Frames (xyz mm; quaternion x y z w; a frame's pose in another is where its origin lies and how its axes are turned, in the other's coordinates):
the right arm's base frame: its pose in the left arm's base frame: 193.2 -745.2 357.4 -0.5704 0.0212 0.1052 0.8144
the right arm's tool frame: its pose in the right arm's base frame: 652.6 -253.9 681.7 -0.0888 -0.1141 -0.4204 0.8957
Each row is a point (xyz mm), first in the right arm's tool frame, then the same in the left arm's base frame.
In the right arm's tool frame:
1: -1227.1 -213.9 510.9
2: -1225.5 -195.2 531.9
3: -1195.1 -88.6 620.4
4: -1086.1 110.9 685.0
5: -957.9 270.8 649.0
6: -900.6 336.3 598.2
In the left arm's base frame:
1: -336.7 200.6 111.1
2: -329.1 225.8 101.1
3: -261.9 341.9 55.0
4: -72.3 468.2 -8.0
5: 132.0 489.8 -41.1
6: 228.5 464.6 -55.6

